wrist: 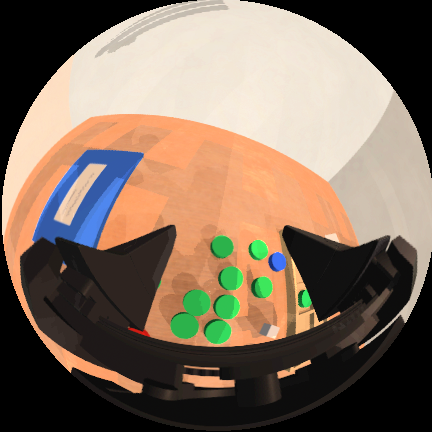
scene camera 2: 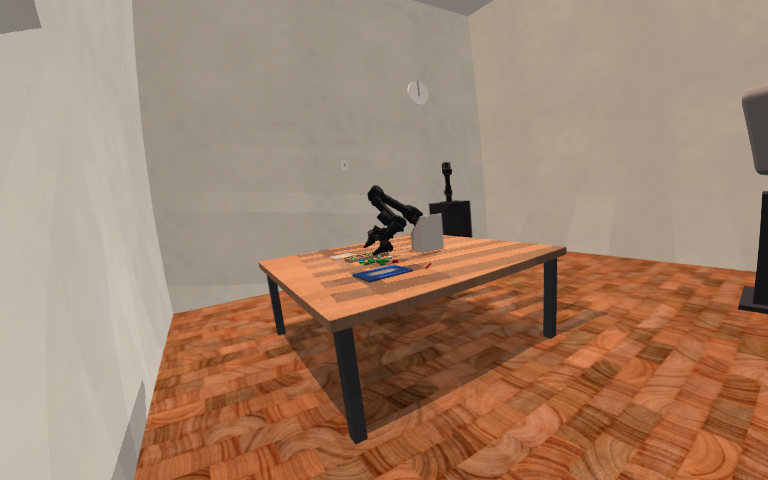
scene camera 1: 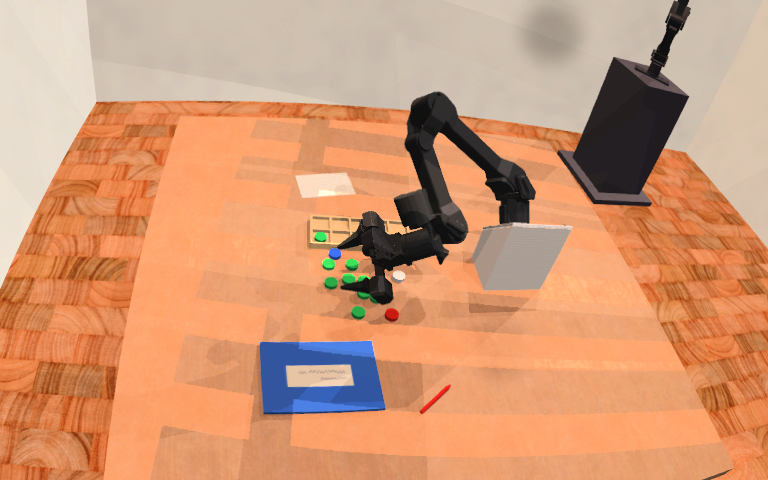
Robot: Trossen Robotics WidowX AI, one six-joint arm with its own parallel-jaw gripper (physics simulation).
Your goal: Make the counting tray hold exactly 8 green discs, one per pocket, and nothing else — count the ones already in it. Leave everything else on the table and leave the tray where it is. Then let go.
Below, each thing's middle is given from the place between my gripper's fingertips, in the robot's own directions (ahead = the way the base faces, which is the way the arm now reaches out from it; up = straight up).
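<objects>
Wooden counting tray [scene camera 1: 337,228], measured from my hand: 160 mm to the right, 80 mm behind, 60 mm below.
</objects>
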